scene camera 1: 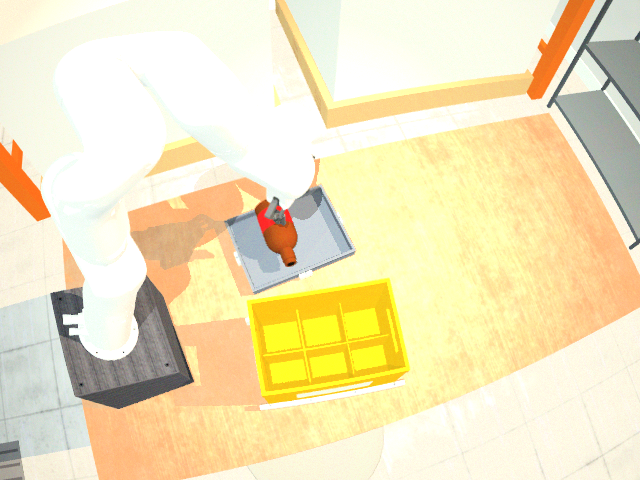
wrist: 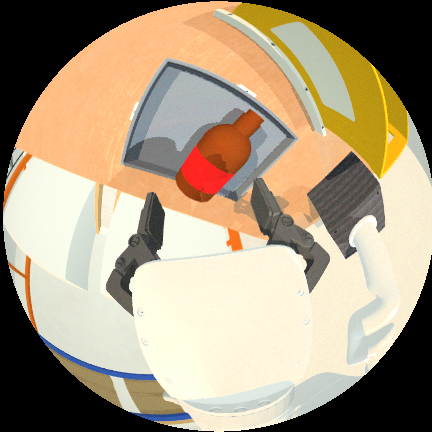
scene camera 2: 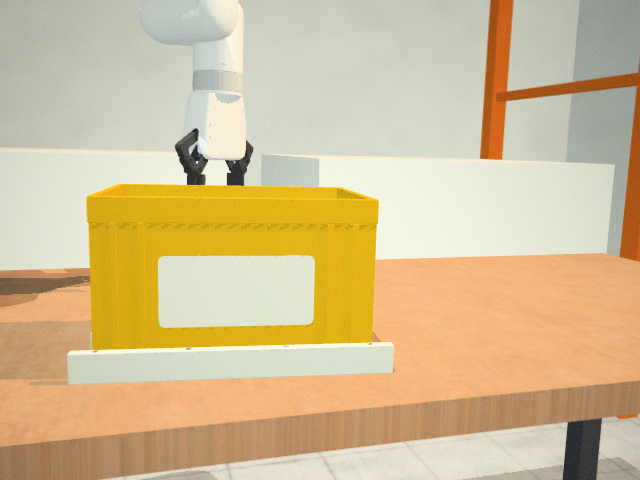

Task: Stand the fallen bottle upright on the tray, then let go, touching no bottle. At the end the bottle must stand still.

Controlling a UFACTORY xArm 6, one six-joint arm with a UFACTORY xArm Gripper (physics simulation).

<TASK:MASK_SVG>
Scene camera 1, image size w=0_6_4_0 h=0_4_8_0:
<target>brown bottle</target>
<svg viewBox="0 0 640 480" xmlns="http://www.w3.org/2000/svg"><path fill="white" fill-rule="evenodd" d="M265 199L255 207L255 213L266 245L271 251L281 255L286 267L293 266L297 263L293 251L297 243L297 232L289 211L286 209L284 213L286 215L286 225L278 225L273 220L264 217L270 205L270 202Z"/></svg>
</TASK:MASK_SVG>
